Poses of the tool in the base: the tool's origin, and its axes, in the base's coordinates. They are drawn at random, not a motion.
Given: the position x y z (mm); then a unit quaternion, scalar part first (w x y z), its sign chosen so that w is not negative.
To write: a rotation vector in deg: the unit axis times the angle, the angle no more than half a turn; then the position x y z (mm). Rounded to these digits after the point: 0 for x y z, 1 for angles.
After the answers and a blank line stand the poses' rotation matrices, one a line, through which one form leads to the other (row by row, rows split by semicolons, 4 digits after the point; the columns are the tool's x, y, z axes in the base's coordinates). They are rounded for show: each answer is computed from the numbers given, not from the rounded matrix.
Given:
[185, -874, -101, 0.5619, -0.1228, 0.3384, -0.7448]
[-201, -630, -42, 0.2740, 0.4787, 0.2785, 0.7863]
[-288, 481, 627, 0.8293, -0.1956, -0.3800, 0.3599]
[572, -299, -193, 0.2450, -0.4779, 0.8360, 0.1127]
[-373, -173, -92, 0.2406, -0.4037, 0.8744, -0.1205]
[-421, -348, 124, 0.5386, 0.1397, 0.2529, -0.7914]
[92, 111, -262, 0.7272, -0.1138, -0.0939, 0.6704]
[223, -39, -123, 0.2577, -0.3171, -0.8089, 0.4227]
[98, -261, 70, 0.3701, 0.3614, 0.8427, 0.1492]
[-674, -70, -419, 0.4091, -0.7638, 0.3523, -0.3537]
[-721, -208, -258, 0.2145, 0.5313, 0.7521, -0.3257]
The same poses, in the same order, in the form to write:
[-16.6, 45.7, -100.5, 185, -874, -101]
[73.8, 42.9, 121.2, -201, -630, -42]
[-23.8, -46.2, 43.8, -288, 481, 627]
[-74.7, 130.8, 17.6, 572, -299, -193]
[-63.3, 137.1, -18.9, -373, -173, -92]
[19.0, 34.5, -107.9, -421, -348, 124]
[-14.4, -11.9, 84.7, 92, 111, -262]
[-49.3, -125.7, 65.7, 223, -39, -123]
[53.1, 123.9, 21.9, 98, -261, 70]
[-110.2, 50.8, -51.1, -674, -70, -419]
[84.4, 119.5, -51.8, -721, -208, -258]

-0.3384 0.7539 0.5632; -0.9201 -0.1396 -0.3661; -0.1974 -0.6420 0.7408
-0.3916 -0.1642 0.9054; 0.6975 -0.6947 0.1756; 0.6001 0.7003 0.3866
0.4521 -0.4483 -0.7711; 0.7456 0.6644 0.0509; 0.4895 -0.5980 0.6347
-0.4232 -0.8543 0.3019; -0.7438 0.5178 0.4226; -0.5174 -0.0457 -0.8545
-0.5583 -0.6480 0.5181; -0.7640 0.6450 -0.0165; -0.3235 -0.4050 -0.8552
-0.3807 0.9233 0.0513; -0.7819 -0.2918 -0.5508; -0.4936 -0.2498 0.8330
0.0835 -0.9536 -0.2891; 0.9964 0.0752 0.0396; -0.0160 -0.2914 0.9565
-0.6661 0.2952 -0.6850; 0.7309 0.4415 -0.5204; 0.1488 -0.8473 -0.5098
-0.4648 0.4987 0.7316; 0.7196 0.6943 -0.0160; -0.5159 0.5190 -0.6815
0.5015 -0.2488 0.8286; -0.8276 -0.4170 0.3757; 0.2521 -0.8742 -0.4151
-0.3434 0.9389 -0.0234; 0.6594 0.2233 -0.7178; -0.6687 -0.2620 -0.6958

